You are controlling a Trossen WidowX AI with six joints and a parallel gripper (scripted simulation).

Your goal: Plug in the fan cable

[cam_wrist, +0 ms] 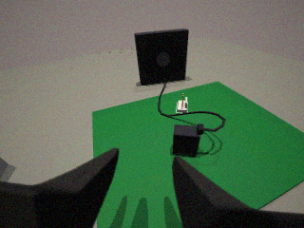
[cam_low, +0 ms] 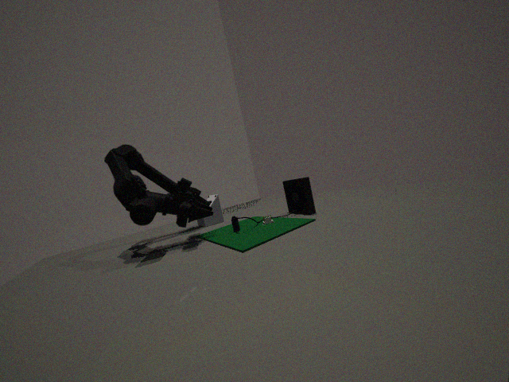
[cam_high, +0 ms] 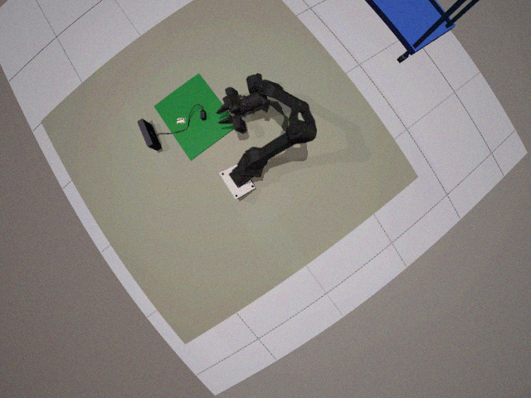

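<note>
Right now the black plug is 6 cm ahead of my gripper tip, 5 cm below it and 4 cm to the left of it. Round my gripper tip: black fan 26 cm to the left, 12 cm ahead, 2 cm below; then green board 9 cm below, 9 cm ahead, 7 cm to the left; then white four-pin header 13 cm to the left, 10 cm ahead, 7 cm below.
</note>
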